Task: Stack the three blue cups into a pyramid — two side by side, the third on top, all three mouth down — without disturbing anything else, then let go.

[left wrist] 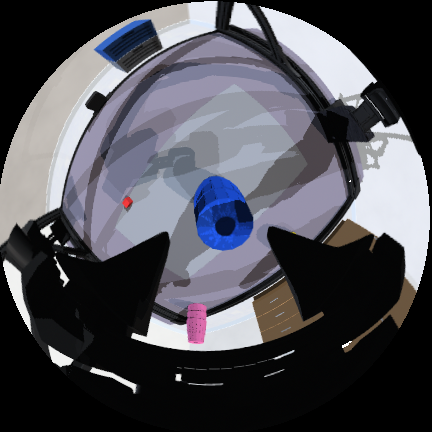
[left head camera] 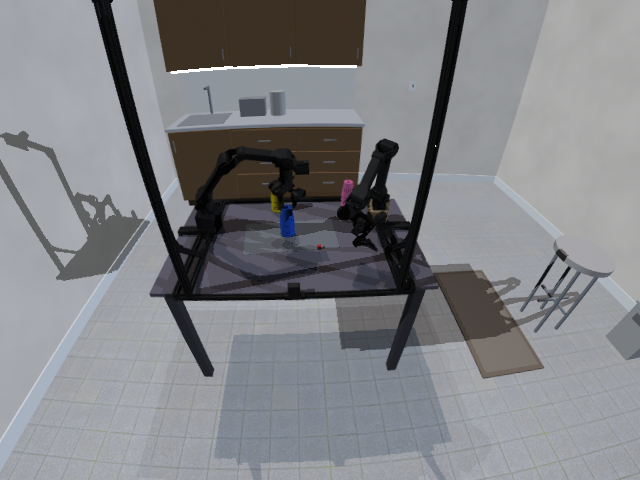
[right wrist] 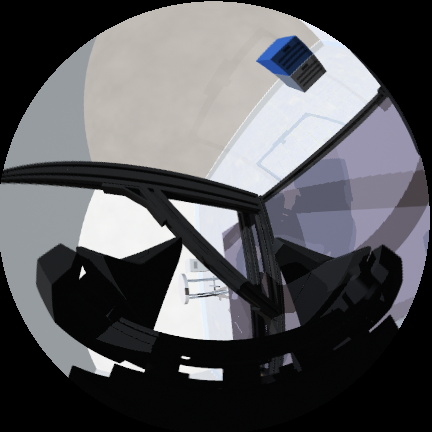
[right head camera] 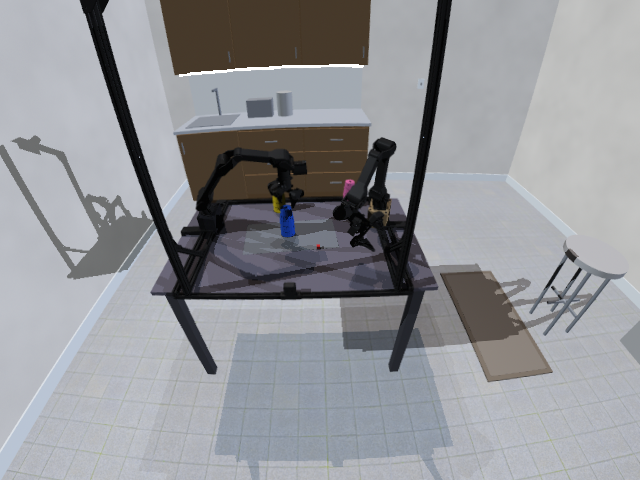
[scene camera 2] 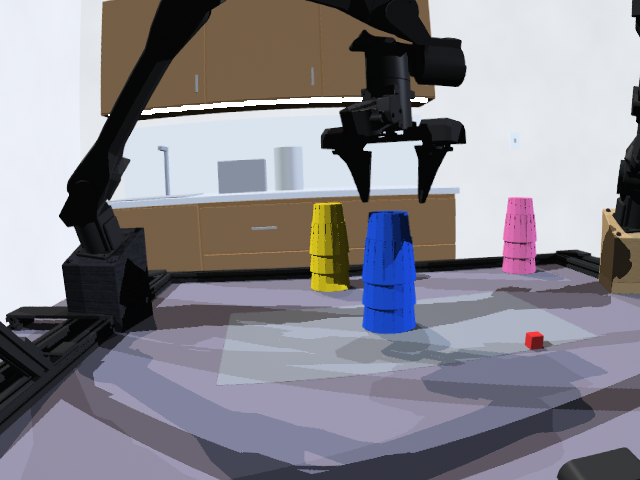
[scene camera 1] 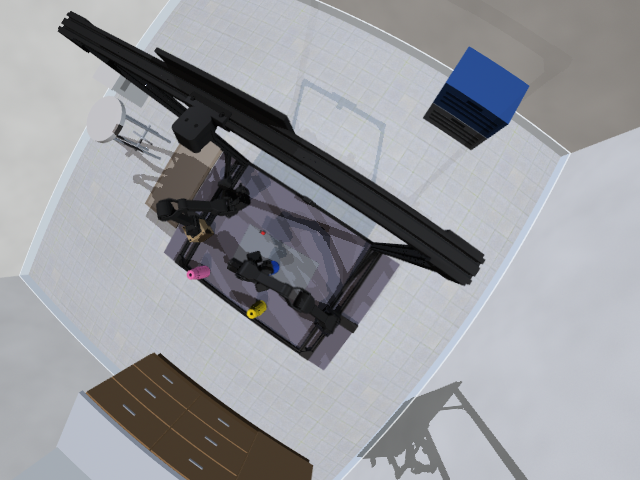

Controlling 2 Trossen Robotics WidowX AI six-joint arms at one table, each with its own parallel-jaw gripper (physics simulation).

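Frame: origin at the left arm's base, x left, y back, z up, level; millimetres.
Seen in the pictures: left gripper, between the fingertips: (left wrist: 219,234) (left head camera: 287,205) (right head camera: 286,205) (scene camera 2: 392,202); right gripper, between the fingertips: (left wrist: 45,236) (left head camera: 383,244) (right wrist: 228,242) (right head camera: 380,244) (scene camera 1: 235,178); left arm's base, origin of its link: (left head camera: 206,209) (right head camera: 208,210) (scene camera 2: 103,245) (scene camera 1: 327,323); right arm's base, origin of its link: (left head camera: 379,205) (right head camera: 379,204) (scene camera 2: 634,222) (scene camera 1: 193,230).
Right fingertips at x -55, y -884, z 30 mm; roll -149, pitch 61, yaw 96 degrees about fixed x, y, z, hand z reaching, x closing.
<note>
Pixels of each thing's top centre, then the offset from my right fingertips to it. Level surfaces: height alone.
- pale translucent mat, height of its surface: dz -147 mm
- yellow cup stack, centre of its top: (scene camera 2: 326,203) (scene camera 1: 252,313) dx +338, dy +620, dz +4 mm
- pink cup stack, centre of its top: (scene camera 2: 519,197) (left wrist: 196,342) (right head camera: 350,181) (left head camera: 348,181) (scene camera 1: 189,275) dx +518, dy +258, dz +4 mm
- small red cube, centre of its top: (scene camera 2: 534,334) (left wrist: 125,202) (left head camera: 319,245) dx +77, dy +293, dz -132 mm
The three blue cups (left head camera: 287,223) (right head camera: 287,223) (scene camera 1: 275,267) (scene camera 2: 388,273) (left wrist: 222,215) are nested in one upright stack, mouth down, on the pale translucent mat (scene camera 2: 289,356) (left wrist: 235,115). My left gripper (scene camera 2: 393,201) (left wrist: 219,234) is open and empty, pointing down. Its fingertips are a little above the top of the blue stack in scene camera 2. My right gripper (right wrist: 228,242) is open and empty; in the left head camera it is at the table's right side, away from the cups.
A yellow cup stack (left head camera: 276,203) (scene camera 1: 256,310) (scene camera 2: 329,248) stands behind the blue one. A pink cup stack (scene camera 1: 198,272) (scene camera 2: 519,235) (left wrist: 196,323) stands at the back right. A small red cube (left head camera: 319,246) (scene camera 2: 534,340) (left wrist: 127,202) lies near the mat's right front edge. Black frame posts flank the table.
</note>
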